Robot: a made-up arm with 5 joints.
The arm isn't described. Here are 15 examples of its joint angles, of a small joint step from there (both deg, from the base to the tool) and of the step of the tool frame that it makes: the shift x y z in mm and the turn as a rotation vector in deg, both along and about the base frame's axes.
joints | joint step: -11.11 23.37 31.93 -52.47 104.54 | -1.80 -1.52 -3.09 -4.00 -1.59
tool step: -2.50 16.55 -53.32 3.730 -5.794 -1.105
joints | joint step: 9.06 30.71 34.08 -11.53 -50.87 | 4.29 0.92 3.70 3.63 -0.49
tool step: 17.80 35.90 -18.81 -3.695 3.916 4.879
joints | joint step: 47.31 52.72 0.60 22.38 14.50 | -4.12 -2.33 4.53 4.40 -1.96
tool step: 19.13 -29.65 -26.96 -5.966 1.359 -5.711
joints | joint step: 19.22 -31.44 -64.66 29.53 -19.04 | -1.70 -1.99 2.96 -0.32 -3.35
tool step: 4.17 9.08 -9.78 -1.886 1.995 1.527
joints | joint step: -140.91 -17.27 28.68 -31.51 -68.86 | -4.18 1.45 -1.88 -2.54 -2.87
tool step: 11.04 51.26 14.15 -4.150 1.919 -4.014
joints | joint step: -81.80 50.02 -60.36 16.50 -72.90 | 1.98 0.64 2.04 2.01 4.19
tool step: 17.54 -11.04 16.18 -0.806 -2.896 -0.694
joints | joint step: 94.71 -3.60 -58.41 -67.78 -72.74 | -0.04 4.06 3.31 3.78 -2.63
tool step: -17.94 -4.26 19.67 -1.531 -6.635 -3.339
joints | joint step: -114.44 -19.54 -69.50 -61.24 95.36 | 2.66 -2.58 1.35 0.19 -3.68
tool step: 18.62 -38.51 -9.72 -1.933 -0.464 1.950
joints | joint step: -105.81 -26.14 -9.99 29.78 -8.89 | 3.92 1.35 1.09 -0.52 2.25
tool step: 11.20 -47.86 3.67 1.699 -0.288 2.317
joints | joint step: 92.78 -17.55 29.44 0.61 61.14 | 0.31 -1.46 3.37 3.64 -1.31
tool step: -4.64 21.25 2.85 -0.815 -1.583 4.416
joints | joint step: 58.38 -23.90 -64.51 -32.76 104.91 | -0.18 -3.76 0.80 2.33 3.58
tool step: -43.85 -5.00 -31.06 -0.463 6.715 -0.524
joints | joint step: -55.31 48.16 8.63 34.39 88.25 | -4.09 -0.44 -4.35 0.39 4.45
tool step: -42.92 54.24 -8.45 -6.332 -4.326 -1.395
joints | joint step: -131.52 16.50 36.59 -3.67 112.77 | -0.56 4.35 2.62 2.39 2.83
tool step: 40.20 0.45 66.81 6.394 2.861 -4.844
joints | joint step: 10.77 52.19 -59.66 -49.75 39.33 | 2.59 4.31 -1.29 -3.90 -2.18
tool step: 16.06 84.29 -0.12 -2.789 0.594 7.421
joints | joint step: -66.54 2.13 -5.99 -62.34 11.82 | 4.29 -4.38 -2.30 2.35 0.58
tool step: 59.95 -23.36 -17.83 -0.007 -2.481 4.195
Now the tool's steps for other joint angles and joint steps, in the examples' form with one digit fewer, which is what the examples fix.
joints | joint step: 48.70 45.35 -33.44 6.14 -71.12 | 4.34 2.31 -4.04 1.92 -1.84
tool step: -37.7 14.2 0.1 0.04 -5.50 7.12
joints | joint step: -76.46 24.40 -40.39 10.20 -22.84 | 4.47 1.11 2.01 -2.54 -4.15
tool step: 47.6 -32.8 -18.4 3.62 4.25 6.64
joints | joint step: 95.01 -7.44 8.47 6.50 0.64 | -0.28 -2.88 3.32 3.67 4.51
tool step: 7.1 -2.5 -33.9 -4.80 -0.77 -2.51
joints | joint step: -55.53 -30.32 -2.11 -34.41 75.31 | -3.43 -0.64 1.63 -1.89 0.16
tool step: -13.8 28.5 -11.3 2.04 -1.47 -2.29
